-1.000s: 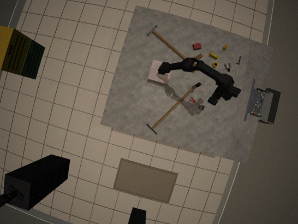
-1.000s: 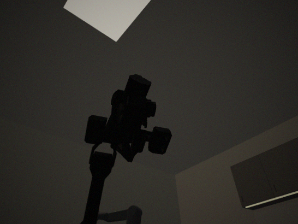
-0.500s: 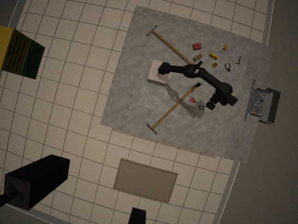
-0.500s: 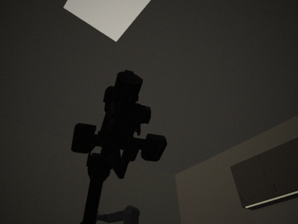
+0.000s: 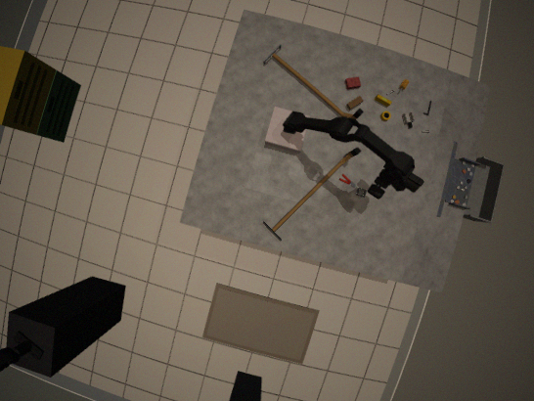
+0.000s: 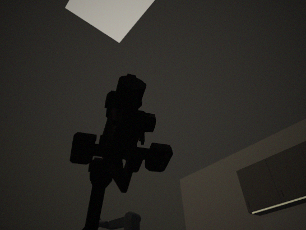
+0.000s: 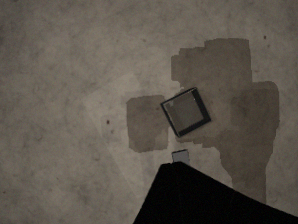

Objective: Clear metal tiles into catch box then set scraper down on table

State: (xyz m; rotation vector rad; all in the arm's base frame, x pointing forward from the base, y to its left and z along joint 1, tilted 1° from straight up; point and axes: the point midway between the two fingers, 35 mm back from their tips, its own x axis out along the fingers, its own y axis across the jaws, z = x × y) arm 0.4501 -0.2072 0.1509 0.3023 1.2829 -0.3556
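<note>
My gripper tip is now 17 cm above the small box, 4 cm to the left of it and 1 cm past it. From my gripper tip the other things lie so: yellow ring 41 cm to the left, 16 cm below, 6 cm ahead; then brown block 44 cm to the left, 16 cm below, 13 cm behind; then long scraper 28 cm behind, 11 cm below, 10 cm to the right.
</note>
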